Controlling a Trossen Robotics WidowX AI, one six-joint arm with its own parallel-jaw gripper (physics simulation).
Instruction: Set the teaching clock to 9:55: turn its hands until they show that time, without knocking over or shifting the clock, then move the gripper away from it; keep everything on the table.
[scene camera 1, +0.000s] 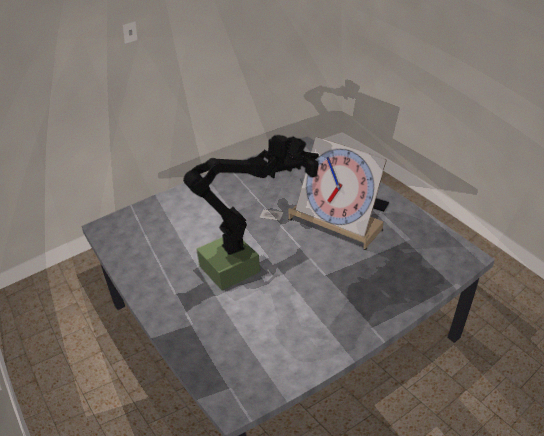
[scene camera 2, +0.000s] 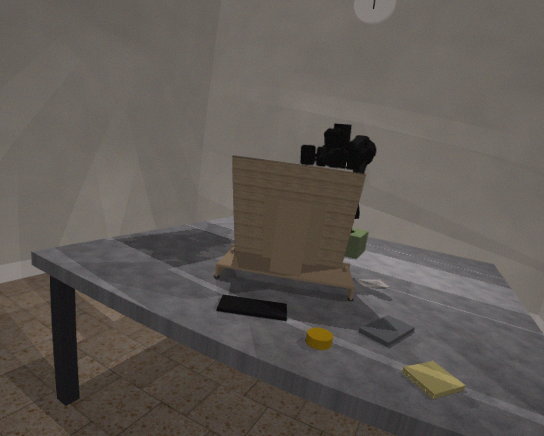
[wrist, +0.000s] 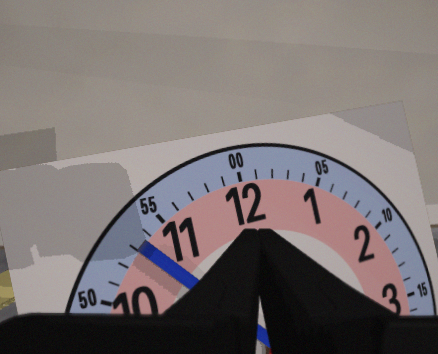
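Seen in the pictures: gripper, fingertip midpoint: (scene camera 1: 318, 155) (scene camera 2: 319, 158) (wrist: 256, 242); arm's base, link origin: (scene camera 1: 233, 247).
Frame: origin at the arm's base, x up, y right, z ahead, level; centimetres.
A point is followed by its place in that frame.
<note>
The teaching clock (scene camera 1: 345, 197) @[y 2.7, x 6.8, z 47.8 cm] (scene camera 2: 292, 220) (wrist: 300, 137) @[y 0.6, x 22.5, z 56.7 cm] stands upright on its wooden stand (scene camera 1: 330, 227) @[y 3.7, x -4.3, z 40.3 cm] (scene camera 2: 320, 280) @[y -13.1, x -4.7, z 49.0 cm]. Its long blue hand (scene camera 1: 333, 172) @[y -5.2, x 14.4, z 47.2 cm] (wrist: 170, 266) @[y -8.5, x 17.2, z 47.3 cm] points between 10 and 11, a little short of the 55 mark. Its short red hand (scene camera 1: 333, 195) @[y -1.4, x 6.5, z 44.8 cm] points between 6 and 7, nearer 7; in the wrist view a sliver of it shows at the bottom edge. My gripper (scene camera 1: 315, 171) (wrist: 256, 242) @[y -2.6, x 26.1, z 38.5 cm] is shut and empty, in front of the dial's upper part. In the wrist view its fingers hide the dial's centre and part of the blue hand. Whether it touches the clock cannot be told.
A black flat block (scene camera 1: 381, 204) @[y -2.2, x -7.9, z 71.4 cm] (scene camera 2: 252, 307) @[y -6.9, x -7.9, z 69.6 cm] lies behind the clock. Also behind are an orange disc (scene camera 2: 319, 339) @[y -24.6, x -6.8, z 72.9 cm], a grey tile (scene camera 2: 386, 331) @[y -33.6, x -7.7, z 58.1 cm] and a yellow pad (scene camera 2: 433, 379) @[y -45.0, x -7.7, z 69.9 cm]. A white card (scene camera 1: 271, 215) @[y -20.8, x -8.6, z 26.7 cm] (scene camera 2: 374, 284) @[y -22.2, x -8.6, z 27.6 cm] lies beside the stand. The arm's base is a green block (scene camera 1: 229, 267) @[y 9.3, x -0.2, z -5.9 cm] (scene camera 2: 357, 243) @[y -7.6, x -2.6, z 4.5 cm].
</note>
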